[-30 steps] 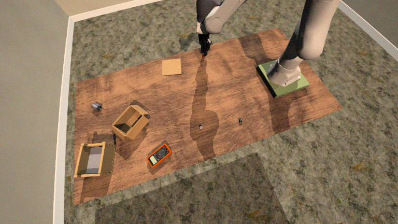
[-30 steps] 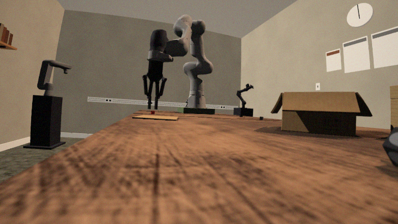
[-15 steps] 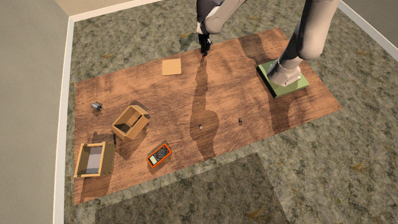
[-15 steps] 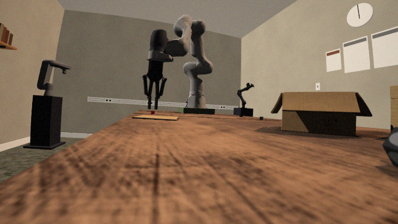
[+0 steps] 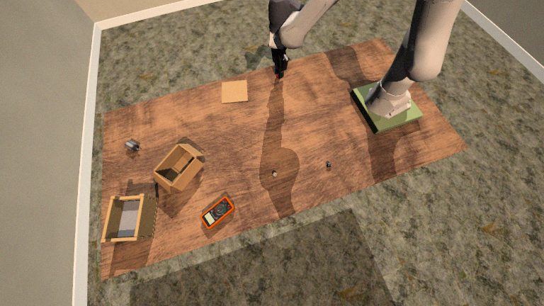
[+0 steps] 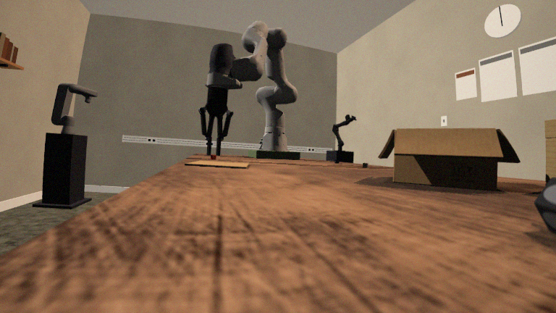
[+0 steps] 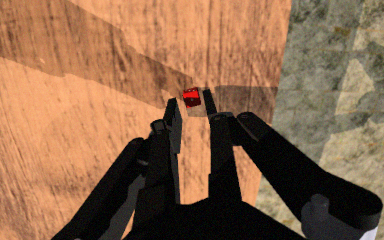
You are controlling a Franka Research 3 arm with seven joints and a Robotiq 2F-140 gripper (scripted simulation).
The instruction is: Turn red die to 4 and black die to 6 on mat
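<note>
Now: the red die 4 cm below my hand and 1 cm ahead of it. The rest, counted from my hand: tan mat: 26 cm ahead, 5 cm below, 2 cm to the left; white die: 52 cm to the left, 19 cm ahead, 4 cm below; black die: 55 cm to the left, 5 cm behind, 4 cm below.
</note>
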